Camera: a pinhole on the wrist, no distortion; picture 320 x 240 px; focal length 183.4 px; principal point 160.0 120.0 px. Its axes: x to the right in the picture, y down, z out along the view. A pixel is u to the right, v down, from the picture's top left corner.
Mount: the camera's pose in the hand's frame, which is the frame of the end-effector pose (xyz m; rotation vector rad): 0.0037 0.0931 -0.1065 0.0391 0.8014 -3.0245
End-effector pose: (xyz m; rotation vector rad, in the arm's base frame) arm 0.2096 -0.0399 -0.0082 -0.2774 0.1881 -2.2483
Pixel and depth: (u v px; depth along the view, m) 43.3 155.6 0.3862
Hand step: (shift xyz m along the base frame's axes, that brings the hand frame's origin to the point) -0.2184 -0.0927 0.2612
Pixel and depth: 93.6 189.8 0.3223
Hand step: -0.1690 0.0152 0.1667
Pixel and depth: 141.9 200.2 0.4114
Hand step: -0.1785 0.1324 0.2231
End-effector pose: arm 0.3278 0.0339 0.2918 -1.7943 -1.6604 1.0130
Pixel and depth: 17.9 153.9 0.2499
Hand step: -0.1191 0.1871 -0.0388
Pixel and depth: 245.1 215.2 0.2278
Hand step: -0.0979 -0.0893 0.0970
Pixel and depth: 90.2 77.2 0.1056
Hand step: 0.0391 0.0319 -0.0552
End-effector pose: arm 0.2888 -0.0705 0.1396 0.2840 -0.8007 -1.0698
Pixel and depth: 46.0 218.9 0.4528
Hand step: -0.2844 -0.3767 0.0500
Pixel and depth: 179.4 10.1 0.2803
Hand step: -0.0956 0.1134 0.1931
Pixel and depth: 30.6 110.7 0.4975
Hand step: -0.2496 -0.3022 0.3195
